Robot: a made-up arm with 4 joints.
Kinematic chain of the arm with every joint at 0, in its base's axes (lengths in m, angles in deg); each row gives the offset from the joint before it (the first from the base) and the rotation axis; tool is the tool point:
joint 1: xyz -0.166 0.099 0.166 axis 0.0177 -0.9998 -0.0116
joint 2: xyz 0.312 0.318 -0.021 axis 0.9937 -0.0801 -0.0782
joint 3: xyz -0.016 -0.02 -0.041 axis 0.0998 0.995 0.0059
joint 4: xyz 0.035 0.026 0 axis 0.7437 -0.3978 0.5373
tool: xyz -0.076 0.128 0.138
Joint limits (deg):
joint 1: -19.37..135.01
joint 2: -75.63..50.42
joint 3: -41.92..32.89
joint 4: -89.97..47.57
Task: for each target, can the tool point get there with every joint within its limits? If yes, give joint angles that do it. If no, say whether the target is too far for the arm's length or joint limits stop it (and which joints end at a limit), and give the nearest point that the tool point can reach.
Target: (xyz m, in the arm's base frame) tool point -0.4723 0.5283 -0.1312
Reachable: no: joint limits stop it (at a limit: joint 1, joint 2) | nearest point -0.4066 0.4810 0.2372 | short by 0.377 m
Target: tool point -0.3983 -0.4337 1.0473
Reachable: no: too far | nearest point -0.2638 0.2894 0.5941 | short by 0.864 m
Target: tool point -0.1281 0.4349 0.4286
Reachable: yes | joints 53.01 39.08 -1.16 10.41
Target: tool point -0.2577 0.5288 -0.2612
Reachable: no: joint limits stop it (at a limit: joint 1, joint 2, joint 3) | nearest point -0.0235 0.4897 -0.0806 | short by 0.298 m
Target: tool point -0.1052 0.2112 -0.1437
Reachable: no: joint limits stop it (at a limit: joint 1, joint 2, joint 3, joint 4) | nearest point 0.0756 0.2931 -0.1687 | short by 0.200 m
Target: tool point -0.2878 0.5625 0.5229
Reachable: yes | joints 95.21 22.36 18.62 -29.42
